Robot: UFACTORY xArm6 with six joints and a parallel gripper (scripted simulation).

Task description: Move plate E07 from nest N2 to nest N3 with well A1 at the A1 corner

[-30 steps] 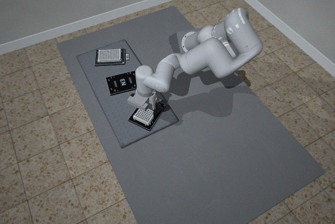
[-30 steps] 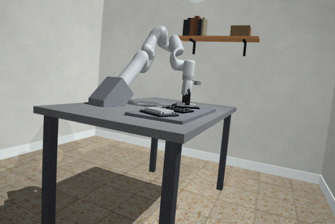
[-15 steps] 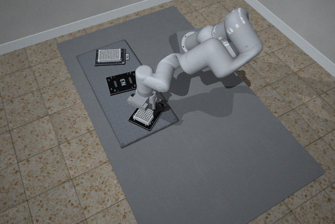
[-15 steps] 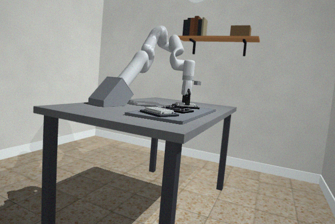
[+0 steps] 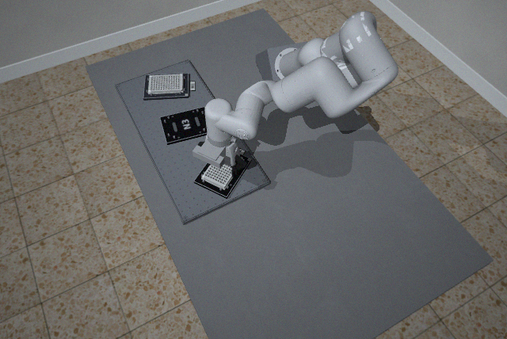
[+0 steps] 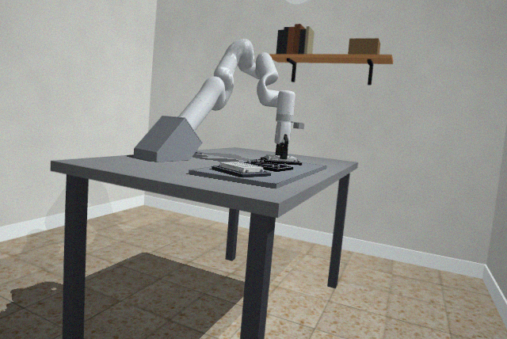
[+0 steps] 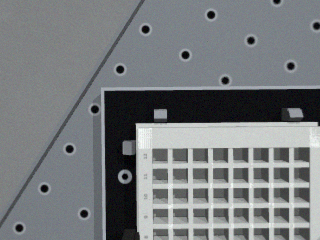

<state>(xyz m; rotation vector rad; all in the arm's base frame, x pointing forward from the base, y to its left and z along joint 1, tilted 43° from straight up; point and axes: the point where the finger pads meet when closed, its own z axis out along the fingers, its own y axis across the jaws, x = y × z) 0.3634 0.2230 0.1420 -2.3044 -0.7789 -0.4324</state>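
Right now the nest N2 is 2 cm below my hand. Also, from my hand: black nest 23 cm to the right, 5 cm ahead, 2 cm below.
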